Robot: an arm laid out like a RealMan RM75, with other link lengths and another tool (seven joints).
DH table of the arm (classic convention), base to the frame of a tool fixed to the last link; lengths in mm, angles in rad. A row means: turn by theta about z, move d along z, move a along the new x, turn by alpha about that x. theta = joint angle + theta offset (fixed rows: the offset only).
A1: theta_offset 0  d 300.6  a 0  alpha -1.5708
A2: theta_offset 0  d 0  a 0  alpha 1.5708
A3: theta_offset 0  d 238.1  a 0  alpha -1.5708
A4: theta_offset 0  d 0  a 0  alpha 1.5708
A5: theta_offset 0  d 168  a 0  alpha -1.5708
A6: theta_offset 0  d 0  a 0  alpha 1.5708
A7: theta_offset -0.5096  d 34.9  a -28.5  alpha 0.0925
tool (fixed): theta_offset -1.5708  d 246.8  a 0  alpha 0
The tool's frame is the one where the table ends.
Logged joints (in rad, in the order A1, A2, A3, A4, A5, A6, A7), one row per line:
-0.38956 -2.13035 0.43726 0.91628 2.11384 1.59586 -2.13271
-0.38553 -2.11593 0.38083 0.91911 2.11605 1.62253 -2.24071
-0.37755 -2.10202 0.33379 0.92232 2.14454 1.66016 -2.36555
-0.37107 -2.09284 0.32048 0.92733 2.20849 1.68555 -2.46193
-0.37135 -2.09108 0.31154 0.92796 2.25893 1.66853 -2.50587
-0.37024 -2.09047 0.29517 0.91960 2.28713 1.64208 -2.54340
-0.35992 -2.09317 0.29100 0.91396 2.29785 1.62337 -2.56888
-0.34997 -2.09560 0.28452 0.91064 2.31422 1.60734 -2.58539
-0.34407 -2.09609 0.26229 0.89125 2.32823 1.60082 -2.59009
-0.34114 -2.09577 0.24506 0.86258 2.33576 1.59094 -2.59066
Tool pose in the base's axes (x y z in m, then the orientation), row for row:
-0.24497 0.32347 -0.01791 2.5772 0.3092 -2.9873
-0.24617 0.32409 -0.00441 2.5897 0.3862 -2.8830
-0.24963 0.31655 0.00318 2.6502 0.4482 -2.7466
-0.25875 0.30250 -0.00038 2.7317 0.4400 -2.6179
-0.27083 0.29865 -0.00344 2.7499 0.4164 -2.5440
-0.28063 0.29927 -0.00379 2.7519 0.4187 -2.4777
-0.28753 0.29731 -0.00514 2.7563 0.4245 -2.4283
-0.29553 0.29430 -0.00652 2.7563 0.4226 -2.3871
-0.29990 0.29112 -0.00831 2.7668 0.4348 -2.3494
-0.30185 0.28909 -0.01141 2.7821 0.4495 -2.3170
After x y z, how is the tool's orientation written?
As angles about the fixed x, y, z axes (roll, pitch, yaw), in radians.
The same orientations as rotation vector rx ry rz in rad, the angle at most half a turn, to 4 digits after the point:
-0.3374 2.7454 0.8319
-0.4991 2.6729 0.8308
-0.6798 2.6121 0.7831
-0.8315 2.6112 0.7081
-0.9285 2.6190 0.6990
-1.0186 2.5964 0.7129
-1.0841 2.5738 0.7200
-1.1405 2.5603 0.7291
-1.1863 2.5333 0.7271
-1.2220 2.5054 0.7188

